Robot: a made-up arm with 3 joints. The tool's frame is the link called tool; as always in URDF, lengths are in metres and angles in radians. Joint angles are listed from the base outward. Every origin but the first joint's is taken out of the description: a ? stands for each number. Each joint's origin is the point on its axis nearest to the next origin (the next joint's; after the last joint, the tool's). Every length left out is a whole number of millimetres.
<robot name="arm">
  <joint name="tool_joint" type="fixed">
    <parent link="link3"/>
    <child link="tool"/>
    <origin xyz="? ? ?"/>
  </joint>
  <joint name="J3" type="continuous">
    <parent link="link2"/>
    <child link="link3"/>
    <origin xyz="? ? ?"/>
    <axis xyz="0 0 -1"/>
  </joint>
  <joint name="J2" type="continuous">
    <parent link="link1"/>
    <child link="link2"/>
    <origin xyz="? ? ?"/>
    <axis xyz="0 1 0"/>
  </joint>
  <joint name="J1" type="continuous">
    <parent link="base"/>
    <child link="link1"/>
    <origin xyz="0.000 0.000 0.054"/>
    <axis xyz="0 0 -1"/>
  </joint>
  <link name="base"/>
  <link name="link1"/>
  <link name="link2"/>
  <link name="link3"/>
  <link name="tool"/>
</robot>
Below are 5 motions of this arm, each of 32 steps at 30 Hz.
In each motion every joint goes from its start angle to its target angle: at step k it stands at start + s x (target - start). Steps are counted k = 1, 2, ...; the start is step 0. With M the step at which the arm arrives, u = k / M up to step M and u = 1 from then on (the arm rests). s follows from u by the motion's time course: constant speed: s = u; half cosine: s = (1 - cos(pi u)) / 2; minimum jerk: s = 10 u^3 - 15 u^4 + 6 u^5.
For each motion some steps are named. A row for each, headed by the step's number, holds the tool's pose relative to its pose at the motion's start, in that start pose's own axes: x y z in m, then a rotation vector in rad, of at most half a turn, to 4 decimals.
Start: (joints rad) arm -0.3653 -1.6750 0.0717
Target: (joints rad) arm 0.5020 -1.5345 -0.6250
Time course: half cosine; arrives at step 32
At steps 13, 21, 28, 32:
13: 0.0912 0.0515 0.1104 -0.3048 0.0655 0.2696
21: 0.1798 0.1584 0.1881 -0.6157 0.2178 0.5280
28: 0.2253 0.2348 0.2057 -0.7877 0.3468 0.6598
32: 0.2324 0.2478 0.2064 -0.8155 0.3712 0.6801

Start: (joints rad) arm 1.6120 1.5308 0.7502
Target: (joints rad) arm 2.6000 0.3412 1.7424
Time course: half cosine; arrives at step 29
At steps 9, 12, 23, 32:
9: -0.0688 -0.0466 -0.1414 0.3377 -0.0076 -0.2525
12: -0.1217 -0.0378 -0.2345 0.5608 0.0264 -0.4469
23: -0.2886 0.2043 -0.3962 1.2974 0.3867 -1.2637
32: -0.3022 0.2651 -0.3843 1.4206 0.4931 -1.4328

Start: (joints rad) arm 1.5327 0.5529 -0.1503
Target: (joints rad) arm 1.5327 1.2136 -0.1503
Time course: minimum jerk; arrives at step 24
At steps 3, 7, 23, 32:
3: 0.0022 -0.0003 0.0004 0.0016 0.0105 0.0000
7: 0.0205 -0.0031 0.0025 0.0151 0.0994 0.0000
23: 0.1317 -0.0199 -0.0213 0.0989 0.6528 0.0000
32: 0.1318 -0.0200 -0.0213 0.0989 0.6533 0.0000

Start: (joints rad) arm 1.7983 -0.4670 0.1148
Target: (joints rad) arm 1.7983 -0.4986 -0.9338
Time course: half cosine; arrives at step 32
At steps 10, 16, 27, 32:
10: 0.0674 0.0018 -0.0003 0.0000 -0.0070 0.2330
16: 0.1479 0.0262 0.0006 -0.0023 -0.0158 0.5243
27: 0.2516 0.1099 0.0045 -0.0114 -0.0288 0.9866
32: 0.2622 0.1246 0.0052 -0.0132 -0.0304 1.0485

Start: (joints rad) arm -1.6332 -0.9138 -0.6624
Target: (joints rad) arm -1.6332 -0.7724 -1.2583
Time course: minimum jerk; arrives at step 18
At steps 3, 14, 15, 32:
3: 0.0071 -0.0011 -0.0006 0.0031 0.0039 0.0212
14: 0.1777 0.0147 -0.0295 0.1066 0.0783 0.5496
15: 0.1849 0.0174 -0.0313 0.1125 0.0805 0.5738
32: 0.1911 0.0198 -0.0329 0.1176 0.0823 0.5949

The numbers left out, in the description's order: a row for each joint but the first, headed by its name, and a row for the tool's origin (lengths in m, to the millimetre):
tool: -0.026 -0.295 0.000
J3: -0.054 0.000 0.205
J2: 0.105 -0.083 0.000

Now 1 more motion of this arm.
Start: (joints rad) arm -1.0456 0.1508 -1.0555
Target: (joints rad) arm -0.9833 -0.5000 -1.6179
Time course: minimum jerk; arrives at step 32
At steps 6, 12, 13, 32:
6: 0.0036 0.0053 0.0060 -0.0276 -0.0156 0.0244
12: 0.0197 0.0348 0.0341 -0.1619 -0.0770 0.1372
13: 0.0232 0.0429 0.0406 -0.1947 -0.0886 0.1635
32: 0.0609 0.1815 0.1037 -0.6417 -0.1416 0.4798

